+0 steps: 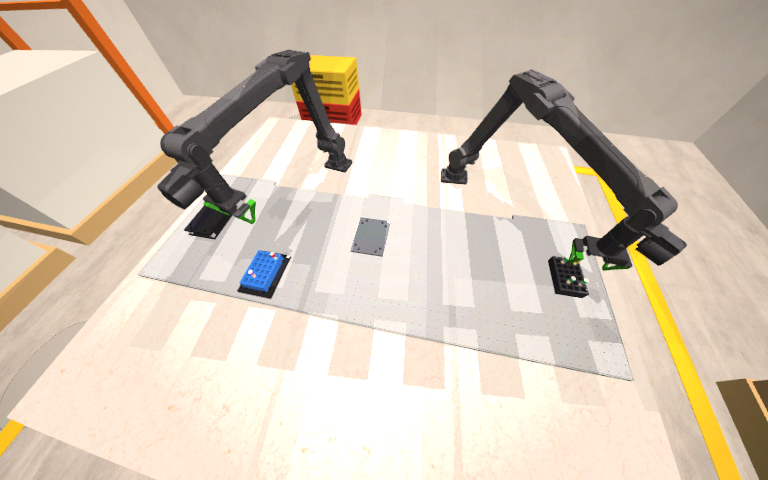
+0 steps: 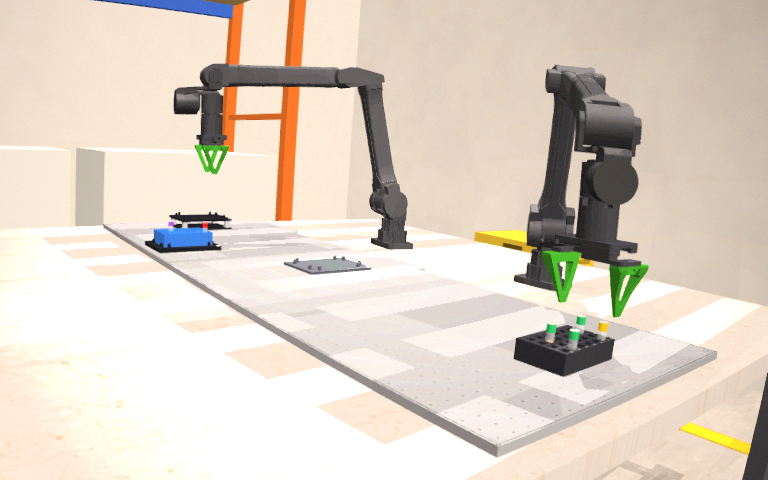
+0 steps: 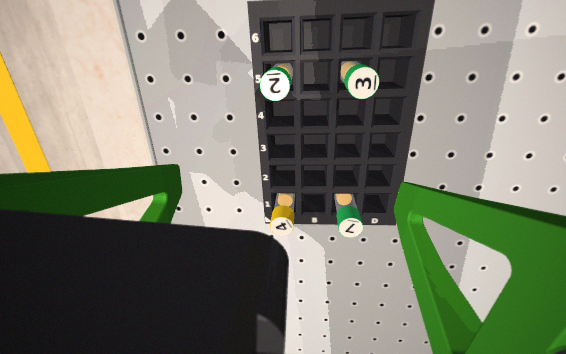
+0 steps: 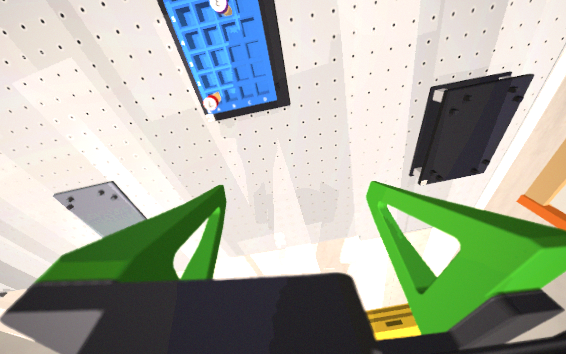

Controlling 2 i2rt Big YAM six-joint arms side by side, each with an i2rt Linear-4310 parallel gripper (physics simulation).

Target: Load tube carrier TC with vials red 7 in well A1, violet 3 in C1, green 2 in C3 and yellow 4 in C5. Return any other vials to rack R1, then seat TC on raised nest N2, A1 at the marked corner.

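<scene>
Blue carrier TC sits on a black base. A red vial stands in its A1; a violet vial appears to be in C5. Raised black nest N2 is bare. Black rack R1 holds green 2 in A5, green 3 in C5, yellow 4 in A1 and green 7 in C1. My left gripper is open above R1. My right gripper is open, high above the board.
A low grey plate with pegs lies on the perforated board between the carrier and rack R1. Yellow and red crates stand behind the right arm's base. An orange frame stands beyond the board's far end.
</scene>
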